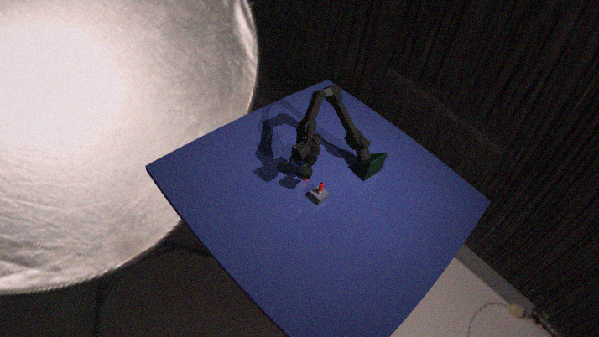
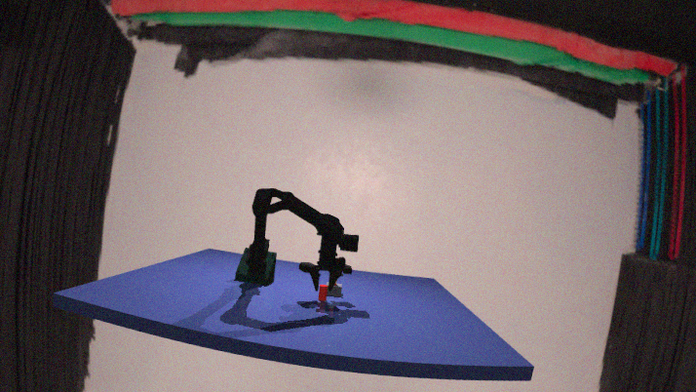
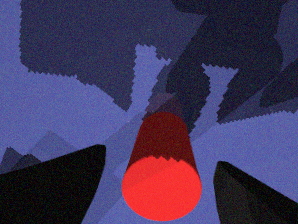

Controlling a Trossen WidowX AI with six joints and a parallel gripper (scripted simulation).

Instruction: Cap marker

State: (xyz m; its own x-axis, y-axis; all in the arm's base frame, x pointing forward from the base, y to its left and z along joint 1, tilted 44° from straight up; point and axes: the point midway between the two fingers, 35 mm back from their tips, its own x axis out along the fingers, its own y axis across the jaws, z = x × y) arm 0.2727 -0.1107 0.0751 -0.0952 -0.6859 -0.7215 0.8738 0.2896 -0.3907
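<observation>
The red cap is right at my gripper tip. Also, from my gripper tip: holder block 4 cm ahead, 12 cm to the left, 1 cm below.
</observation>
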